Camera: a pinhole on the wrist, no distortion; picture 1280 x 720 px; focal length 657.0 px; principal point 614.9 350.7 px. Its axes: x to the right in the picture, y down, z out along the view. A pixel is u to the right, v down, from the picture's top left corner.
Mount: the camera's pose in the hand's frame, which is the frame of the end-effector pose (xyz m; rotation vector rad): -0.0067 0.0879 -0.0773 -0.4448 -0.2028 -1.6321
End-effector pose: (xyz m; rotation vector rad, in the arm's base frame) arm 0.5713 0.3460 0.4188 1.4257 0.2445 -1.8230
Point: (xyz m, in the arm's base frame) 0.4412 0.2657 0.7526
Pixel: outside the picture
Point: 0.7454 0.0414 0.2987
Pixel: outside the picture
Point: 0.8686 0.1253 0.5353
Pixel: outside the picture
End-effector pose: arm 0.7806 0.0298 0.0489 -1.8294 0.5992 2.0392
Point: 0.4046 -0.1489 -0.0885
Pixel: 418.7 556.0
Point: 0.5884 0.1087 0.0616
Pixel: 1068.9 305.6
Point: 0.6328 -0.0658 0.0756
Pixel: 603.0 241.0
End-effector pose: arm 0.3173 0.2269 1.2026 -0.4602 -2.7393 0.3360
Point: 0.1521 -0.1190 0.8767
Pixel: outside the picture
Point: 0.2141 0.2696 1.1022
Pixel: 1060.6 584.5
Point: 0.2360 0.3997 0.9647
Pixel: 631.0 386.8
